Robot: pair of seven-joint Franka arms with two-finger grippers.
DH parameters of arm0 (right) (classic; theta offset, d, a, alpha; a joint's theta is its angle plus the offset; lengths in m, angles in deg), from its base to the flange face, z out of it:
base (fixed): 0 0 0 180
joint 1: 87.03 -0.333 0 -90
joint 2: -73.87 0 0 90
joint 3: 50.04 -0.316 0.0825 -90
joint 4: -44.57 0 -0.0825 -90
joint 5: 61.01 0.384 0 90
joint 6: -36.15 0 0.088 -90
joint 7: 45.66 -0.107 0 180
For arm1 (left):
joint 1: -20.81 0.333 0 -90
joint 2: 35.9 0 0 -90
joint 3: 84.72 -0.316 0.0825 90
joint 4: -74.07 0 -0.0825 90
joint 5: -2.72 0.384 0 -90
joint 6: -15.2 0 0.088 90
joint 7: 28.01 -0.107 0 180
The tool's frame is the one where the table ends.
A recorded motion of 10 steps. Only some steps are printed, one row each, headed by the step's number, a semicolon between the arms.
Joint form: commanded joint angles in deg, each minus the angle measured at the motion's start. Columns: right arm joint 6, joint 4, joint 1, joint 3, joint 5, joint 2, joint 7; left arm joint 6, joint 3, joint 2, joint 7, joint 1, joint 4, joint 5.
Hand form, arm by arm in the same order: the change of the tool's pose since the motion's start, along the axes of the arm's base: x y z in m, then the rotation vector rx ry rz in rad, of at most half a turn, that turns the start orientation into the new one. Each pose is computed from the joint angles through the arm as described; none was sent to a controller.
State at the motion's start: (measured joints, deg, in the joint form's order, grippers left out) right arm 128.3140 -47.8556 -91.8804 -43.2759 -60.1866 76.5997 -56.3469; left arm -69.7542 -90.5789 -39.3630 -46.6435 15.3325 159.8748 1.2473
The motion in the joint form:
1: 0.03 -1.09 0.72 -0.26 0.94 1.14 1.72; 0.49 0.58 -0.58 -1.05 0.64 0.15 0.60
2: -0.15 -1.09 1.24 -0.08 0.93 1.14 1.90; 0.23 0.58 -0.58 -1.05 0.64 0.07 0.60
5: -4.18 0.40 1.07 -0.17 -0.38 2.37 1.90; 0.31 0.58 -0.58 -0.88 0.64 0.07 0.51
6: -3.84 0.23 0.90 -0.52 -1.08 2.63 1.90; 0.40 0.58 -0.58 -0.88 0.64 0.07 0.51
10: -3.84 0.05 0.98 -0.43 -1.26 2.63 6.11; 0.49 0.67 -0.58 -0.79 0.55 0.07 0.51
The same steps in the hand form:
1: -0.0064 -0.0030 0.0017 0.0170 -0.0028 0.0221; -0.0044 0.0018 0.0033 0.0109 0.0006 -0.0160
2: -0.0070 -0.0096 0.0014 0.0171 0.0002 0.0132; -0.0040 0.0018 0.0043 0.0110 -0.0053 -0.0159
5: -0.0207 -0.0096 0.0186 -0.0021 0.0243 0.0186; -0.0041 0.0016 0.0042 0.0093 -0.0039 -0.0132
6: -0.0214 -0.0061 0.0201 -0.0148 0.0175 0.0268; -0.0043 0.0016 0.0041 0.0092 -0.0023 -0.0132
10: -0.0215 -0.0081 0.0186 -0.0200 0.0200 0.0971; -0.0044 0.0000 0.0039 0.0093 -0.0007 -0.0149

